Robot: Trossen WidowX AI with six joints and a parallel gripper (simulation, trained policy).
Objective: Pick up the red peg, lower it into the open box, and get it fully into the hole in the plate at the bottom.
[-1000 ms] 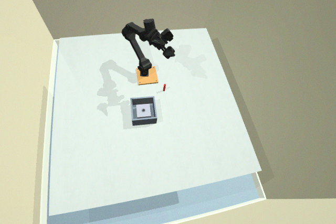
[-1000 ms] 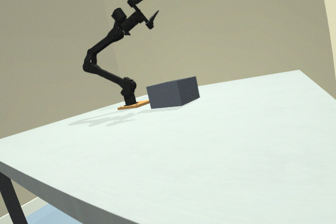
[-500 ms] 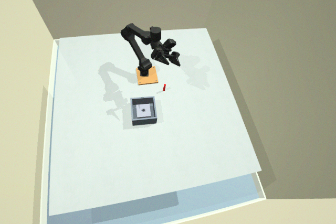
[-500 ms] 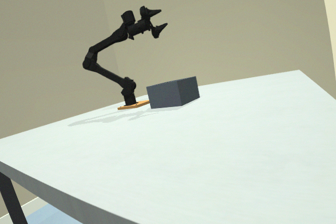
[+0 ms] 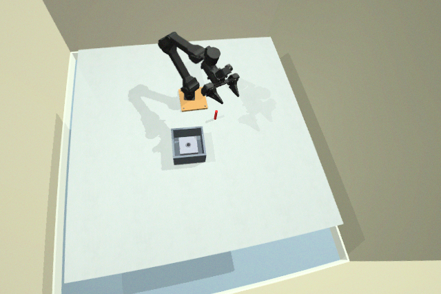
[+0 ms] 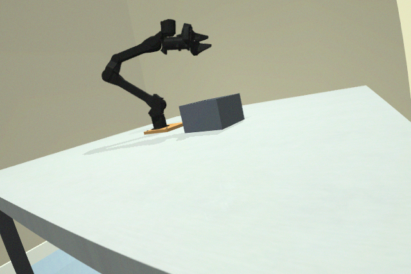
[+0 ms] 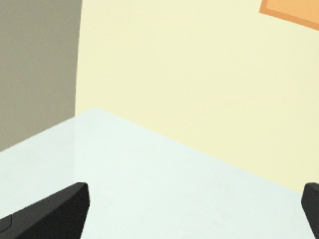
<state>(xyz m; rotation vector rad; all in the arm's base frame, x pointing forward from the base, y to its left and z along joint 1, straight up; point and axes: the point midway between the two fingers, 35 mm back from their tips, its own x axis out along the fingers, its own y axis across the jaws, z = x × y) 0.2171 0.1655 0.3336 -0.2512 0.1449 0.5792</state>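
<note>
Right now my gripper tip is 300 mm above the red peg, 100 mm past it and 30 mm to the left of it. The rest, counted from my gripper tip: pale plate (300 mm below, 180 mm to the right, 90 mm ahead); then grey box (320 mm below, 180 mm to the right, 90 mm ahead).
</note>
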